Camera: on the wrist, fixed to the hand. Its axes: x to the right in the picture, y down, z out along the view.
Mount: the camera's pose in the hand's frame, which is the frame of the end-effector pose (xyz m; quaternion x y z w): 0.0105 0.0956 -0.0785 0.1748 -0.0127 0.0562 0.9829
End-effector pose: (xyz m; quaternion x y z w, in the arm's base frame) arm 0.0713 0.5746 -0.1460 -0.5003 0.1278 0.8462 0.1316
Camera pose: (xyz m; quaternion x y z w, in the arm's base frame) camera 0.0967 0.4591 -0.1838 -0.4508 0.3000 0.8232 0.1709
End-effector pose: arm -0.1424 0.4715 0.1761 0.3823 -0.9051 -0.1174 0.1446
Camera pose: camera -0.1847 0.5209 0.2818 0.3487 -0.9335 0.0461 0.0704
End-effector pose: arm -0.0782 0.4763 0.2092 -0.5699 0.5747 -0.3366 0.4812
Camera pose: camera -0.1822 0.4652 0.1423 -0.4480 0.5320 -0.3970 0.5988
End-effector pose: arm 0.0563 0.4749 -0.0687 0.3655 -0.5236 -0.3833 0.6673
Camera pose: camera 0.1471 0.5143 0.0062 0.4416 -0.6107 -0.2524 0.6069
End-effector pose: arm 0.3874 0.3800 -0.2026 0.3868 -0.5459 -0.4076 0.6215
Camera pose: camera 0.4742 0.4083 -0.1185 0.4530 -0.6374 -0.2752 0.5592
